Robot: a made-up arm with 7 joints.
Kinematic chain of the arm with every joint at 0, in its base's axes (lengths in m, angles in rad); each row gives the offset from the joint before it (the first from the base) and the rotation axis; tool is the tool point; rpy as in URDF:
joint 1: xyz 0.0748 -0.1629 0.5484 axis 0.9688 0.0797 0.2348
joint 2: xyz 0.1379 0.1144 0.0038 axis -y
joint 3: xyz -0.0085 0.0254 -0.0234 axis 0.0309 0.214 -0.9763
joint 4: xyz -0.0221 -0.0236 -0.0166 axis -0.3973 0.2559 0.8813
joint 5: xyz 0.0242 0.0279 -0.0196 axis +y
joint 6: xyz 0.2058 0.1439 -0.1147 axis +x
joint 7: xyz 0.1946 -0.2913 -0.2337 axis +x
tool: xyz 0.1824 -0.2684 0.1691 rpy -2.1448 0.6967 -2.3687
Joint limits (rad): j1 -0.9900..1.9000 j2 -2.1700..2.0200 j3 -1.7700..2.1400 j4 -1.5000..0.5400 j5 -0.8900..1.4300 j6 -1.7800..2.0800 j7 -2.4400..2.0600
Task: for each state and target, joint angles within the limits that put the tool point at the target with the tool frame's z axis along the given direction. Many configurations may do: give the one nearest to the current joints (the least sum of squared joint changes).
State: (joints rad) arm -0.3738 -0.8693 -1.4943 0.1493 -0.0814 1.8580 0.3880
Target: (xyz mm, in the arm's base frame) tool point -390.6 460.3 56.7 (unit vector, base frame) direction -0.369 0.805 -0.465
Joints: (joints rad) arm -0.5953 -1.3891 -1.3099 0.0899 0.2202 2.0158 -0.3874
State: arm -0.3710 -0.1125 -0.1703 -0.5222 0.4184 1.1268 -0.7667
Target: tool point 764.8 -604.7 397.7 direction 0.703 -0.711 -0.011
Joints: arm -0.6492 0.1569 -0.0873 -0.6726 0.1065 0.9520 -0.6636
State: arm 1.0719 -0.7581 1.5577 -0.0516 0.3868 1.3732 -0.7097
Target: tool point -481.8 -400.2 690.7 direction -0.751 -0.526 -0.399
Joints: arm 1.8089 -1.1913 1.3233 0.5400 1.0619 1.2096 -1.3200
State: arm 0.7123 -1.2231 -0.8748 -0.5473 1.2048 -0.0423 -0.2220
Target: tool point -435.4 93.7 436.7 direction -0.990 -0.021 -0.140
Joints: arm 0.1899 -1.6865 -0.8635 -1.2515 1.4300 -0.1029 -0.7320
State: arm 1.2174 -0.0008 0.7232 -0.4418 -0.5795 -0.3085 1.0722
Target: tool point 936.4 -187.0 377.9 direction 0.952 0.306 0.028
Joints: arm 0.8891 0.1046 0.0676 0.2302 -0.4800 -0.2918 0.8990
